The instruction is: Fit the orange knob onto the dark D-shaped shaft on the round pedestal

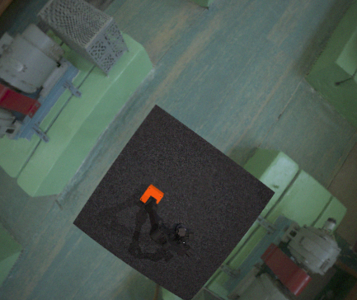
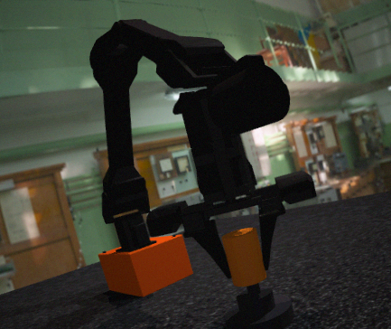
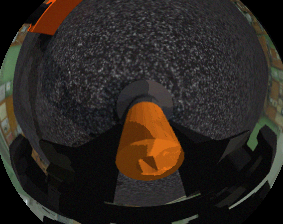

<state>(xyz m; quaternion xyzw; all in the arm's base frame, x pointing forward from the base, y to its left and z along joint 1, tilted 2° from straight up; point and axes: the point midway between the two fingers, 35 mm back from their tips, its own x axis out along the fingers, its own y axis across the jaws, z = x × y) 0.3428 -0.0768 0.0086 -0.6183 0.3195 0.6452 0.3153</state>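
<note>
Right now my gripper tip is 2 cm below the orange knob. Also, from my gripper tip: dark shaft pedestal 4 cm below.
</note>
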